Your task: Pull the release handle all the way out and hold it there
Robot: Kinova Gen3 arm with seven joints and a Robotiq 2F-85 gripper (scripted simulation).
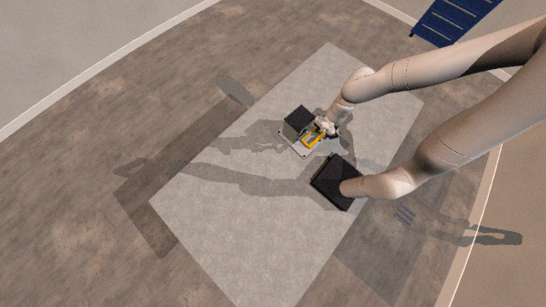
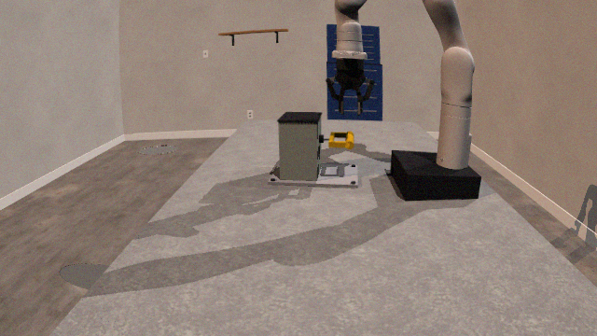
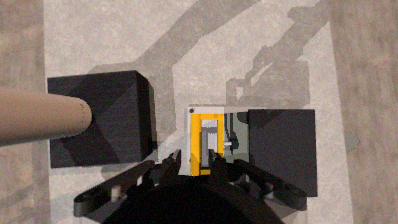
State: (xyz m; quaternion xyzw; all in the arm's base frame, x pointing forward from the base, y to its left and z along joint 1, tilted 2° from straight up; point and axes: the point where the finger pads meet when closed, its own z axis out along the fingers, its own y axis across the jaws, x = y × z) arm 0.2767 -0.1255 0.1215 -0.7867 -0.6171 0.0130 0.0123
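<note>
The pale base plate is 190 mm below my hand, 90 mm ahead of it and 20 mm to the right of it.
</note>
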